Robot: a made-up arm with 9 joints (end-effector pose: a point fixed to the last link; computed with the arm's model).
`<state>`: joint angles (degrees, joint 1 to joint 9).
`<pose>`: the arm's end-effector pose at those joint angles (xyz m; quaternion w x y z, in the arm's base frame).
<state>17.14 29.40 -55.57 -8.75 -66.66 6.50 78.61 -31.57 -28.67</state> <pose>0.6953 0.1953 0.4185 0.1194 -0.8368 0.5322 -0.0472</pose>
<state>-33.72 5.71 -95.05 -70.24 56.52 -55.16 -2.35 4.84 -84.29</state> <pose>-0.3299 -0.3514 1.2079 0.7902 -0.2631 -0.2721 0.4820</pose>
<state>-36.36 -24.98 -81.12 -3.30 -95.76 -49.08 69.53 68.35 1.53</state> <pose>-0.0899 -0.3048 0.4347 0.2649 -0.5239 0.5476 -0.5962</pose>
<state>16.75 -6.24 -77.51 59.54 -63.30 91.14 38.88 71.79 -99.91</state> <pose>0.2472 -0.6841 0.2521 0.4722 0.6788 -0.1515 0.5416</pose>
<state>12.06 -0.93 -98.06 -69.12 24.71 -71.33 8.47 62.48 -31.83</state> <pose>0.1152 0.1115 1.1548 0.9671 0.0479 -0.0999 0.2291</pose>
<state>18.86 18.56 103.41 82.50 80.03 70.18 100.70 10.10 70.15</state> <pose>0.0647 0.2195 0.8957 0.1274 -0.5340 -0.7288 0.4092</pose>
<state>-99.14 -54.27 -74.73 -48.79 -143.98 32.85 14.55 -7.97 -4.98</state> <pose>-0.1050 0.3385 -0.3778 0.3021 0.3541 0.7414 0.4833</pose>
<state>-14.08 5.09 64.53 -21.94 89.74 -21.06 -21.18 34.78 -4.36</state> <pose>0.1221 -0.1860 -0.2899 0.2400 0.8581 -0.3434 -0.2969</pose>
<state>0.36 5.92 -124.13 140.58 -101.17 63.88 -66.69 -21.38 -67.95</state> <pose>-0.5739 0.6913 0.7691 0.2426 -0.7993 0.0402 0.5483</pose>
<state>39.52 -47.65 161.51 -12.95 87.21 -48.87 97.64 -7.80 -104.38</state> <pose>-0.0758 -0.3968 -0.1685 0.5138 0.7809 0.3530 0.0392</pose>
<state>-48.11 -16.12 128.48 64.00 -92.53 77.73 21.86 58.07 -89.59</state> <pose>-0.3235 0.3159 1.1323 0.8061 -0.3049 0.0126 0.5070</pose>
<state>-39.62 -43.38 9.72 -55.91 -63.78 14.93 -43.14 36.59 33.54</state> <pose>-0.0482 -0.0558 -0.2020 0.5234 0.6268 0.1657 -0.5529</pose>
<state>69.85 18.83 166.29 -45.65 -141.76 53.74 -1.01 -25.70 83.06</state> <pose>-0.2116 0.8156 0.5433 0.0707 0.9760 0.1048 0.1772</pose>
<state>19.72 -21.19 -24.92 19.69 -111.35 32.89 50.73 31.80 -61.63</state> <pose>0.1723 -0.5328 -0.0111 0.1322 0.4754 -0.8384 0.2318</pose>
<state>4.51 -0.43 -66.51 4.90 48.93 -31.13 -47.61 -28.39 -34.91</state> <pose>0.3148 -0.0215 1.2716 0.8219 -0.2441 -0.0265 0.5141</pose>
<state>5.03 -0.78 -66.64 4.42 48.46 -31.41 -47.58 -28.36 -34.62</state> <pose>0.3148 -0.0203 1.2724 0.8226 -0.2437 -0.0268 0.5130</pose>
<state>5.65 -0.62 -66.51 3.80 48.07 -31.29 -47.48 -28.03 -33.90</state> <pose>0.3127 -0.0174 1.2734 0.8221 -0.2421 -0.0323 0.5144</pose>
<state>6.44 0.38 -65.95 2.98 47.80 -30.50 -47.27 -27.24 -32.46</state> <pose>0.3073 -0.0118 1.2742 0.8192 -0.2381 -0.0463 0.5197</pose>
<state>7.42 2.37 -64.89 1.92 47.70 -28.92 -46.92 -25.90 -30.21</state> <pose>0.2982 -0.0037 1.2747 0.8132 -0.2310 -0.0700 0.5296</pose>
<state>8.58 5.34 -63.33 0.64 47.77 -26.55 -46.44 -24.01 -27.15</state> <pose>0.2861 0.0053 1.2738 0.8036 -0.2191 -0.1033 0.5436</pose>
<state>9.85 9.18 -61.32 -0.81 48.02 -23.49 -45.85 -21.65 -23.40</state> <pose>0.2726 0.0123 1.2704 0.7903 -0.2009 -0.1446 0.5606</pose>
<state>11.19 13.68 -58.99 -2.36 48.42 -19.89 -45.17 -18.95 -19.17</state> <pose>0.2595 0.0159 1.2641 0.7733 -0.1758 -0.1913 0.5784</pose>
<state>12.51 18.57 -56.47 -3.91 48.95 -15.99 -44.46 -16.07 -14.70</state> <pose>0.2496 0.0146 1.2544 0.7536 -0.1436 -0.2399 0.5949</pose>
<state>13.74 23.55 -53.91 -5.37 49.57 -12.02 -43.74 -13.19 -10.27</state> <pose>0.2442 0.0090 1.2417 0.7325 -0.1062 -0.2869 0.6081</pose>
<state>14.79 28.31 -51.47 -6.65 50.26 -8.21 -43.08 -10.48 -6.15</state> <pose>0.2434 0.0005 1.2272 0.7117 -0.0665 -0.3294 0.6169</pose>
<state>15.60 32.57 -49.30 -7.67 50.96 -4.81 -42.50 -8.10 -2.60</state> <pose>0.2463 -0.0091 1.2122 0.6930 -0.0285 -0.3649 0.6211</pose>
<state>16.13 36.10 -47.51 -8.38 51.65 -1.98 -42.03 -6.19 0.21</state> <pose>0.2506 -0.0183 1.1987 0.6775 0.0041 -0.3926 0.6220</pose>
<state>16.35 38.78 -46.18 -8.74 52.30 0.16 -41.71 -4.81 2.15</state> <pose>0.2545 -0.0263 1.1879 0.6659 0.0288 -0.4122 0.6212</pose>
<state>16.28 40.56 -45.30 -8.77 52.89 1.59 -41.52 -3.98 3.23</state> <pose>0.2565 -0.0331 1.1807 0.6582 0.0444 -0.4246 0.6201</pose>
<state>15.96 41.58 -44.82 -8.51 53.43 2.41 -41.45 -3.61 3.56</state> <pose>0.2562 -0.0387 1.1770 0.6540 0.0518 -0.4311 0.6195</pose>
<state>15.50 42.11 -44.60 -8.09 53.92 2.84 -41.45 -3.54 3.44</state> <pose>0.2542 -0.0435 1.1756 0.6518 0.0538 -0.4342 0.6195</pose>
